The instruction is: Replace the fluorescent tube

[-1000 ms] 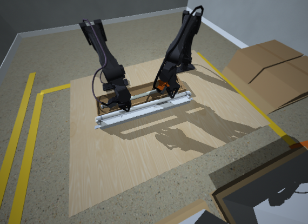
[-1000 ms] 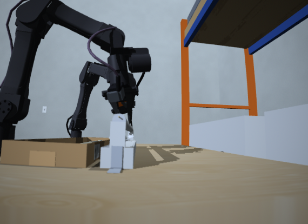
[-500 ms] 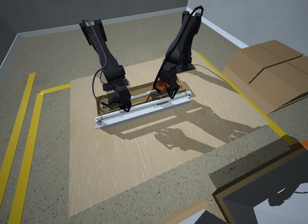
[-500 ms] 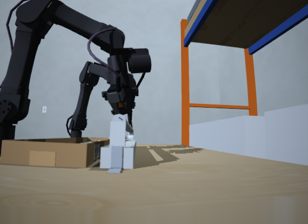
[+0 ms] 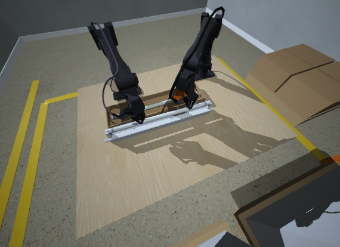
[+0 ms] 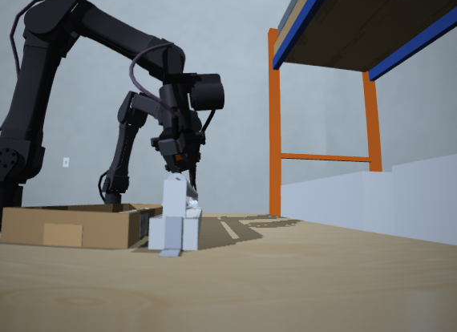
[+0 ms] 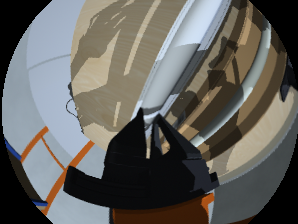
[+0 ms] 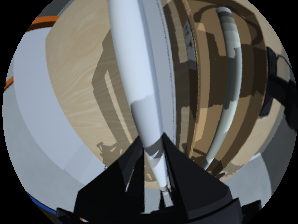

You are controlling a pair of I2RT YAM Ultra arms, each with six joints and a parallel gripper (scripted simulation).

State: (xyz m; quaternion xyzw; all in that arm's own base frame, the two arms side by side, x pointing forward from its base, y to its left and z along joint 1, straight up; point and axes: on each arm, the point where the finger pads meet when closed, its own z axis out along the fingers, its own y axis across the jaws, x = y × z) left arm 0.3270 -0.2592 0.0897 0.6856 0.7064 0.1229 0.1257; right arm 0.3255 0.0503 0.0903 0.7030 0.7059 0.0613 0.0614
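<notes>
Now: right hand 120 mm to the right of the LED tube and 10 mm above it. The rest, counted from my right hand: brown carton (140 mm behind, 120 mm to the left, 70 mm below); then white fixture (120 mm to the left, 40 mm below); then old fluorescent tube (140 mm behind, 120 mm to the left, 70 mm below).
</notes>
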